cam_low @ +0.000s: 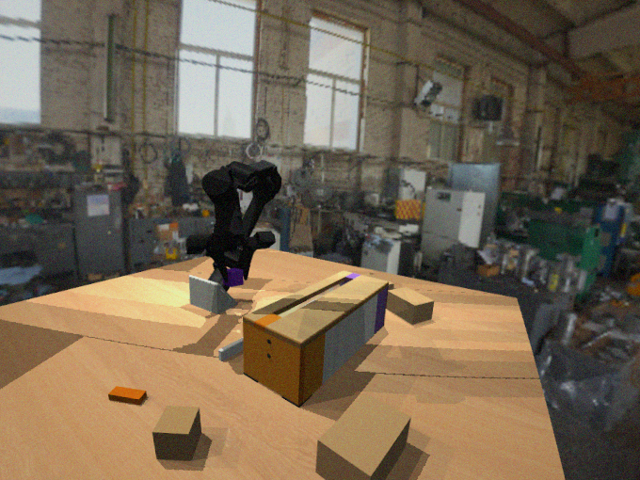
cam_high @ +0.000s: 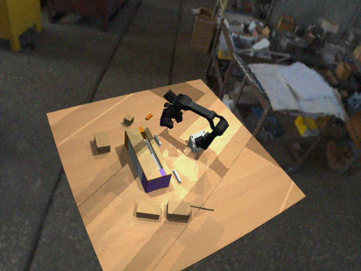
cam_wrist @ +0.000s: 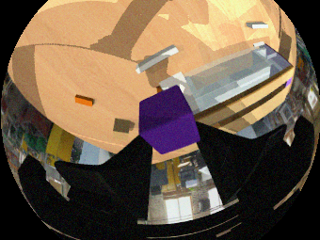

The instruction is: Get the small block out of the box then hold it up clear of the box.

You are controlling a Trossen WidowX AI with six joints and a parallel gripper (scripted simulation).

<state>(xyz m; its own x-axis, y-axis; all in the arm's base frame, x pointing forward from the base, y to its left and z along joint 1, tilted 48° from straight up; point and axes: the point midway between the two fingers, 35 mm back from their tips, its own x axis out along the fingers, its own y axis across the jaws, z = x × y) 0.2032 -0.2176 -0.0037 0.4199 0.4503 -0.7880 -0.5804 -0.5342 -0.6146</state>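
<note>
Right now the purple block is 2 cm behind my gripper tip and 1 cm to the left of it. The rest, counted from my gripper tip: flat orange tile: 7 cm behind, 22 cm to the right, 16 cm below; then long box: 12 cm ahead, 13 cm to the left, 11 cm below.
</note>
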